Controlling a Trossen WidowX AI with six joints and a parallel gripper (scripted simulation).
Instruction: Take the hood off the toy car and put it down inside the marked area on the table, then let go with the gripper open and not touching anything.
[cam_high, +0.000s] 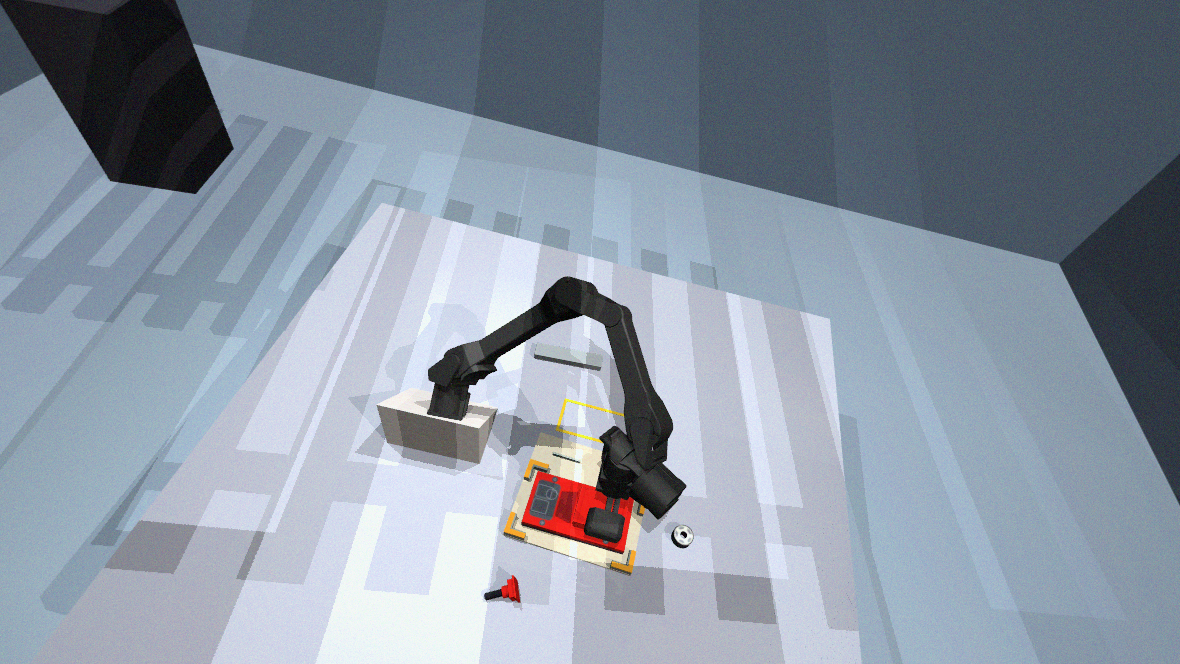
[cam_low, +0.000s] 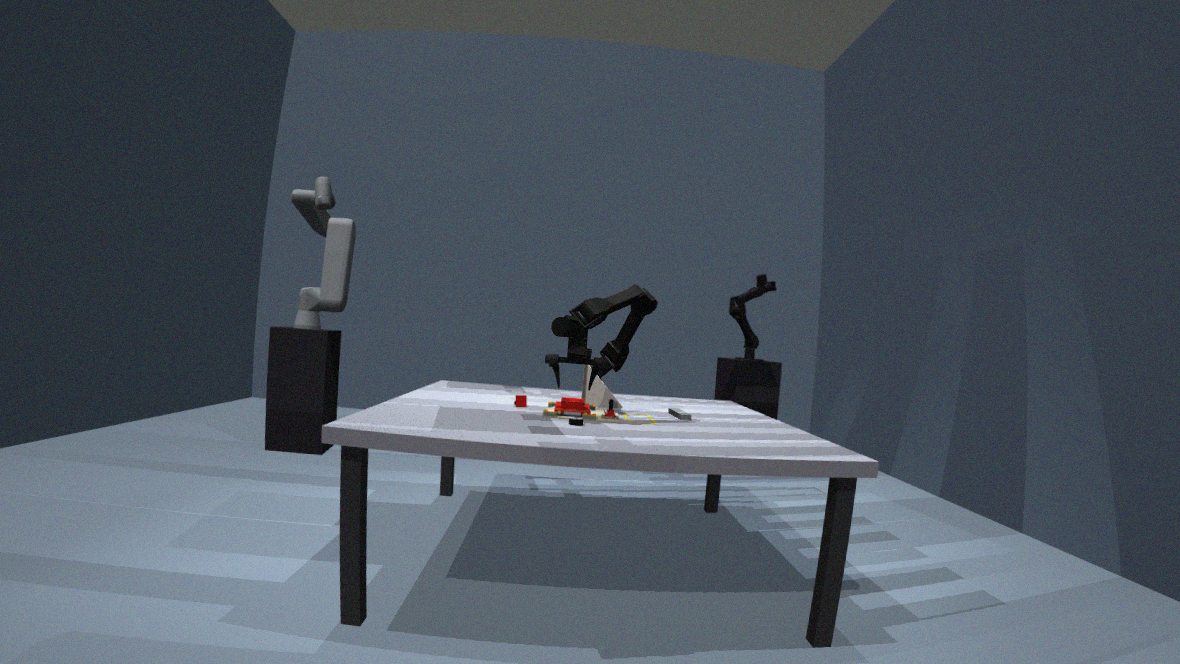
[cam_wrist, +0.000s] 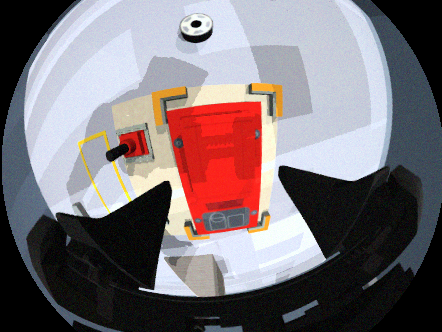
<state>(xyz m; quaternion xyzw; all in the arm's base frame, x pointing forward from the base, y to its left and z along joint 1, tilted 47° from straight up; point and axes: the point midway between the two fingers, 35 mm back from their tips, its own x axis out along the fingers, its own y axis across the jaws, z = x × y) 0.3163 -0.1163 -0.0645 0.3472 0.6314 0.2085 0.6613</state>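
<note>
My gripper tip is 40 mm above the flat red hood. The rest, counted from my gripper tip: small wheel (170 mm ahead, 70 mm below, 20 mm to the right).
</note>
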